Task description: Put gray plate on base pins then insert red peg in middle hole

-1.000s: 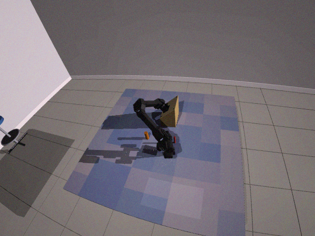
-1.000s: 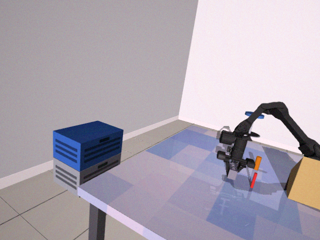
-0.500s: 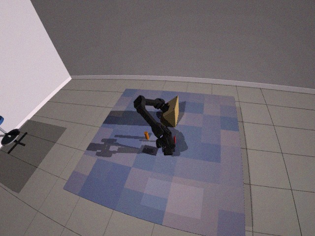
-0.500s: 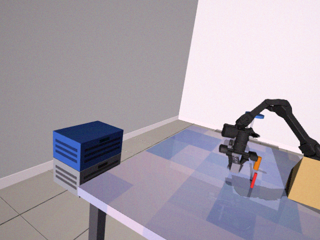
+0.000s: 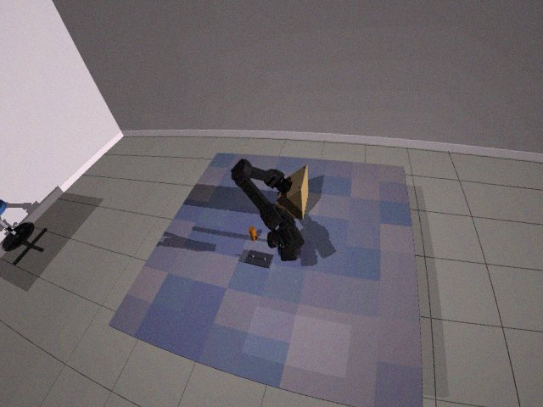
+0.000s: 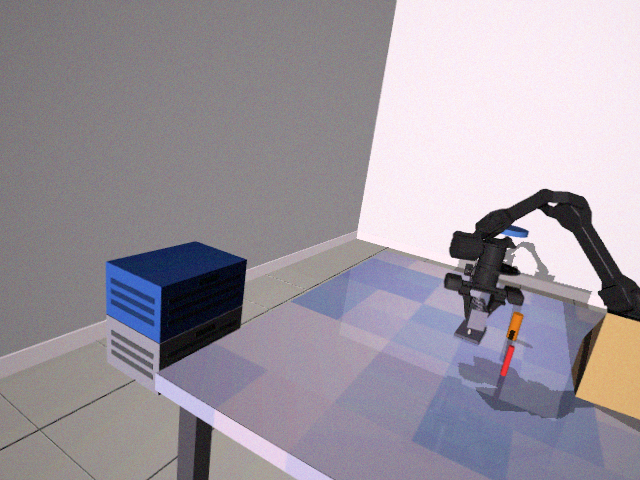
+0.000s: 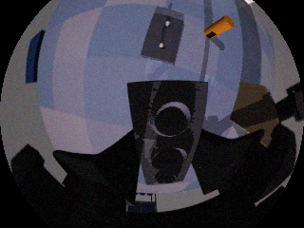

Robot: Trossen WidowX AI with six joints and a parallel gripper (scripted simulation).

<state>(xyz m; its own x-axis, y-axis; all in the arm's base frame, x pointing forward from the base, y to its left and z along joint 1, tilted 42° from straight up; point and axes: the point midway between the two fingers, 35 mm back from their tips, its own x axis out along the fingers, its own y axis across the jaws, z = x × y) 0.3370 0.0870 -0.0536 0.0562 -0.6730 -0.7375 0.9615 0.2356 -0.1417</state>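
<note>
Now: the base 150 mm to the right of my gripper tip, 100 mm below it and 10 mm ahead of it. Also, from my gripper tip: gray plate (30 mm above); red peg (100 mm behind, 70 mm below, 20 mm to the left); orange peg (220 mm to the right, 90 mm behind, 70 mm below).
</note>
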